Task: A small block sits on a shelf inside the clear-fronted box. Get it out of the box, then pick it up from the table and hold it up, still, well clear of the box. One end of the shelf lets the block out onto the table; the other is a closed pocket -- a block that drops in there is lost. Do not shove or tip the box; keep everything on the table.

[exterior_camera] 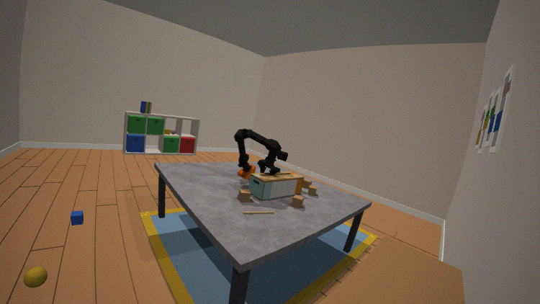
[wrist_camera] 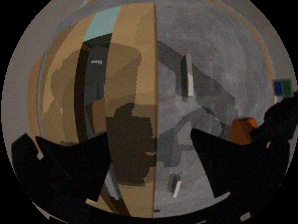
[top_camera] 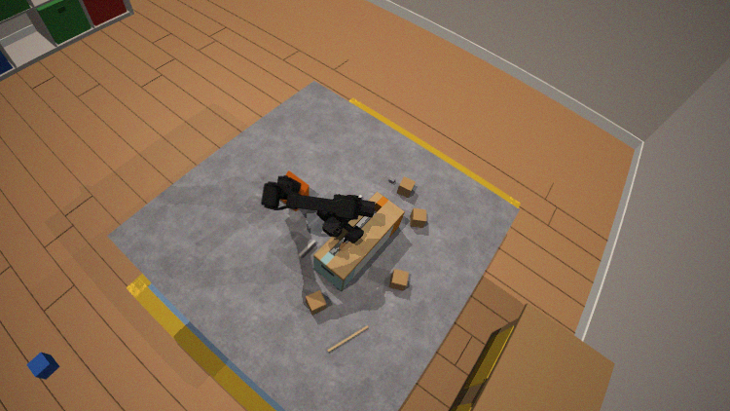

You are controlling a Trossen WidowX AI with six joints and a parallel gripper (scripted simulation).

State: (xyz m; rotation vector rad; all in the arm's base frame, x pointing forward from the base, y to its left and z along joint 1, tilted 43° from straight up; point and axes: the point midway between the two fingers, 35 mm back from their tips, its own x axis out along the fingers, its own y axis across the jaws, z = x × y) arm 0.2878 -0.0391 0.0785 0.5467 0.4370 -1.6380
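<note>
The tan block lies 6 cm ahead of my gripper tip and 3 cm to the right of it. From my gripper tip the other things lie so: thin wooden stick (25 cm ahead, 28 cm to the right, 8 cm below); tiny grey piece (2 cm ahead, 43 cm to the left, 8 cm below); long box (4 cm ahead, 5 cm to the left, 3 cm below).
</note>
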